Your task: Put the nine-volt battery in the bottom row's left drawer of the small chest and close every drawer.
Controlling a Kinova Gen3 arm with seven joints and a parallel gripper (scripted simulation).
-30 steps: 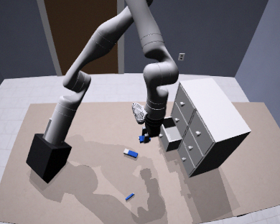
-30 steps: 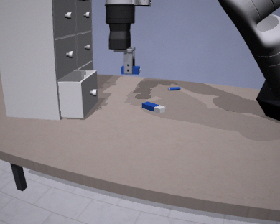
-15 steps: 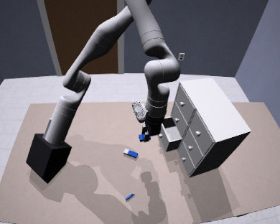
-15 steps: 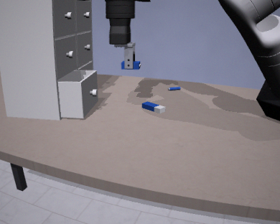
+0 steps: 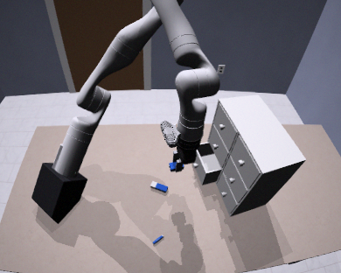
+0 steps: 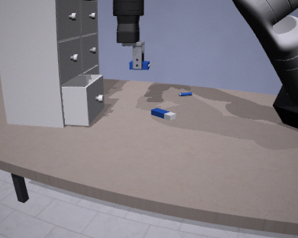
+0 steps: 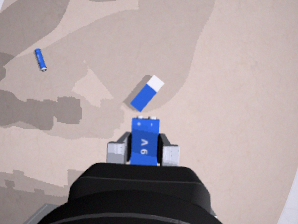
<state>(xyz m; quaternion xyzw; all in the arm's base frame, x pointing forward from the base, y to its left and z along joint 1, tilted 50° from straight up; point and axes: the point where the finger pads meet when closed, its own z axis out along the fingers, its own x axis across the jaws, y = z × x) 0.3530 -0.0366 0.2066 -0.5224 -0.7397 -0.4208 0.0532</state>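
My hand is 1 cm to the left of the nine-volt battery, 1 cm past it and 1 cm above it. From my hand the other things lie so: blue stick: 24 cm to the right, 14 cm below, 1 cm behind; then blue-and-white block: 14 cm below, 6 cm behind, 3 cm to the right.
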